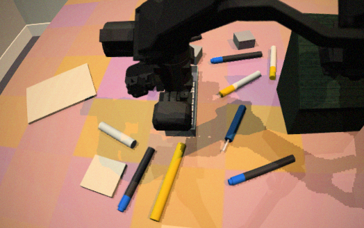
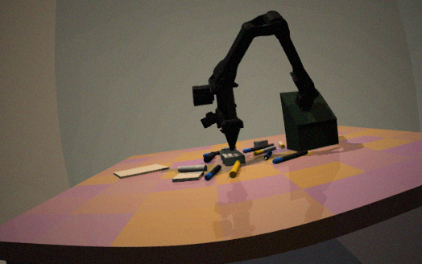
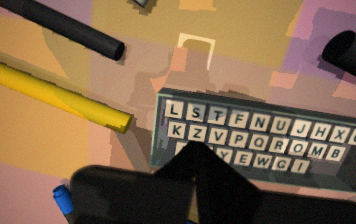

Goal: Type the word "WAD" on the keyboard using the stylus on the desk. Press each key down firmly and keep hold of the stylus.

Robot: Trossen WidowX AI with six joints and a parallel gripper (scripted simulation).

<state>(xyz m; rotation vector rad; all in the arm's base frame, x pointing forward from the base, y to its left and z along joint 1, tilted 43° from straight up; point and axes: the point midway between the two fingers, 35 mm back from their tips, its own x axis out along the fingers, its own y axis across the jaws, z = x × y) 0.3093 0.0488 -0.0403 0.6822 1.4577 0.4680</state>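
Now: gripper tip 100 mm past the stylus, 50 mm to the right of it and 30 mm above it. From my gripper tip the other things lie so: yellow marker (130 mm to the left, 30 mm below, 30 mm ahead); then black cylinder (160 mm to the right, 50 mm ahead, 30 mm below); then white cylinder (140 mm ahead, 30 mm below, 20 mm to the left).
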